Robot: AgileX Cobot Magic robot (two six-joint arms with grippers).
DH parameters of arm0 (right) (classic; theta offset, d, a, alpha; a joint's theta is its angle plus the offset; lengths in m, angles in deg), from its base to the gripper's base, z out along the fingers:
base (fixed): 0 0 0 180
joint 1: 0 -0.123 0 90
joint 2: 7.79 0 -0.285 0
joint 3: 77.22 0 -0.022 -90
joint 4: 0 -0.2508 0 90
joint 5: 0 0 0.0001 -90
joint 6: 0 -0.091 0 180
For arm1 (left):
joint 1: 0 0.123 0 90
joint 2: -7.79 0 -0.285 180
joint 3: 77.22 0 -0.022 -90
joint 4: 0 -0.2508 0 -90
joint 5: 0 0 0.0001 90
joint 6: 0 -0.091 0 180
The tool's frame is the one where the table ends.
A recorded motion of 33 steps. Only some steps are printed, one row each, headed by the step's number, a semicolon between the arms.
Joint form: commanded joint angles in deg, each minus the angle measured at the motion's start. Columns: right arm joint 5, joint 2, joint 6, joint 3, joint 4, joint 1; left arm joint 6, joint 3, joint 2, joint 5, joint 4, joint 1.
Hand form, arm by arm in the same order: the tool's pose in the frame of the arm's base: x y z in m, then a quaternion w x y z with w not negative. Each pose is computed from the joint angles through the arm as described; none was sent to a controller.
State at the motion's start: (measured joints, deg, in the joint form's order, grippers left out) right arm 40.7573 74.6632 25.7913 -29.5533 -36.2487 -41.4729; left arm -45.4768 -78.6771 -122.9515 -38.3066 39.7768 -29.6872
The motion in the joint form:
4: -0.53 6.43 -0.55 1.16 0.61 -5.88; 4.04 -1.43 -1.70 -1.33 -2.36 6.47
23: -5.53 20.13 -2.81 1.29 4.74 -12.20; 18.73 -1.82 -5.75 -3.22 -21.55 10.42
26: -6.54 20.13 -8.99 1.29 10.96 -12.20; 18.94 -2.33 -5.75 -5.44 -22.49 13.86
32: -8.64 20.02 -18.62 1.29 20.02 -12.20; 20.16 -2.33 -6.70 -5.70 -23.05 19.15
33: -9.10 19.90 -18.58 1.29 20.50 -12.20; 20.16 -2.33 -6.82 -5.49 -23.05 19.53
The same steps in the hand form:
4: 0.1040 0.1636 0.1537 0.02188 0.37808 -0.90335 -0.20135; 0.3760 -0.1997 0.1104 0.12402 0.31273 0.91800 -0.20998
23: 0.0945 0.1749 0.1045 0.09269 0.41487 -0.89673 -0.12311; 0.3854 -0.1547 0.0751 0.05240 0.28091 0.95229 -0.10715
26: 0.0985 0.1709 0.1030 0.08249 0.40955 -0.90383 -0.09251; 0.3926 -0.1308 0.0765 0.04049 0.25887 0.95945 -0.10390
32: 0.1057 0.1666 0.1016 0.05630 0.39601 -0.91496 -0.05342; 0.4018 -0.0933 0.0696 0.03329 0.20691 0.97270 -0.09971
33: 0.1065 0.1668 0.1019 0.05073 0.39961 -0.91373 -0.05316; 0.4026 -0.0906 0.0687 0.03436 0.20340 0.97345 -0.09920

